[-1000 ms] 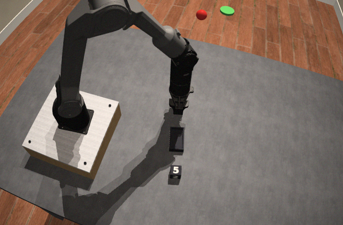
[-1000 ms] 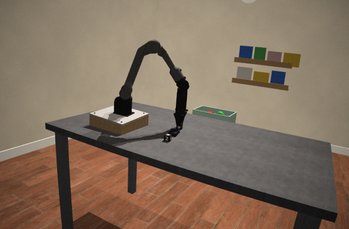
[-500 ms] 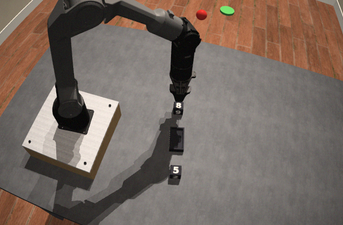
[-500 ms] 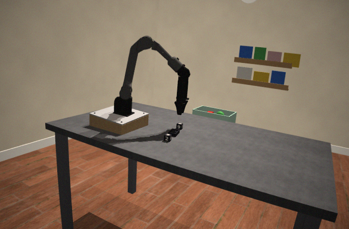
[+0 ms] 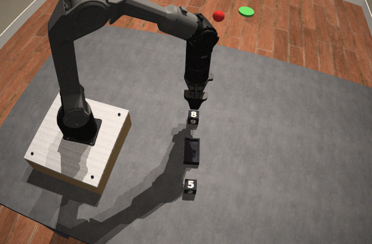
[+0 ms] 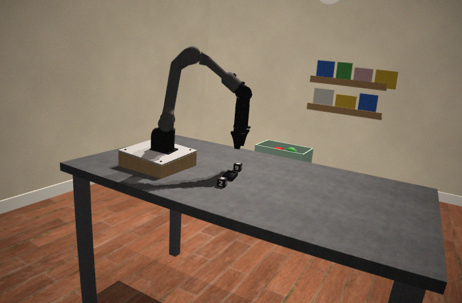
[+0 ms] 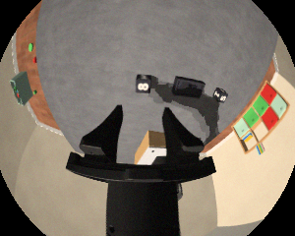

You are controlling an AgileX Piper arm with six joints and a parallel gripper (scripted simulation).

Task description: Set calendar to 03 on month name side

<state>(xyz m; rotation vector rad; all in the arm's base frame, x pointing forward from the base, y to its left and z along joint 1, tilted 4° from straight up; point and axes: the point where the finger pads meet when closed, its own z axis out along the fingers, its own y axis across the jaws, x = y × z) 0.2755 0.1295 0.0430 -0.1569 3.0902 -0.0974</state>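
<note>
My gripper is now 2 cm short of the black cube, 21 cm to the left of it and 9 cm above it. The rest, counted from my hand: dark tray 1 cm ahead, 11 cm to the right, 10 cm below.
</note>
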